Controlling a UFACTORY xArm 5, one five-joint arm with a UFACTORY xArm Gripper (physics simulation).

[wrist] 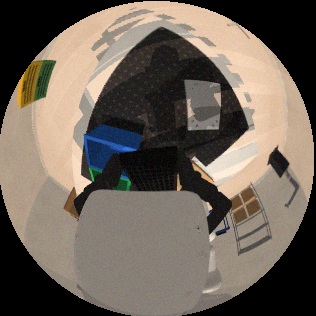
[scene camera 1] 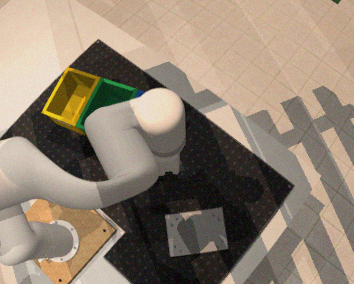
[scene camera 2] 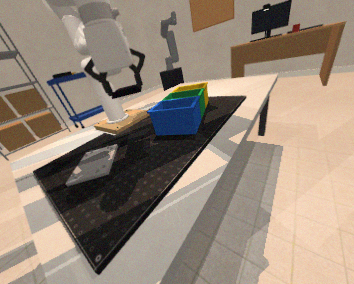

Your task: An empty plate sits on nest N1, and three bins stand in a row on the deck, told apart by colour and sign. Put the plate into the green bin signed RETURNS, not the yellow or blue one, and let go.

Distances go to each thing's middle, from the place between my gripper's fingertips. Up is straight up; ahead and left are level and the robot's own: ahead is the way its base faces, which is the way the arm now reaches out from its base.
Labels:
Now: hand 4 cm past the black plate (wrist: 152, 169) and 3 cm to the right of it. From my hand the other things lie so: nest N1 (scene camera 1: 195, 232) (6 cm behind, 16 cm to the right, 18 cm below).

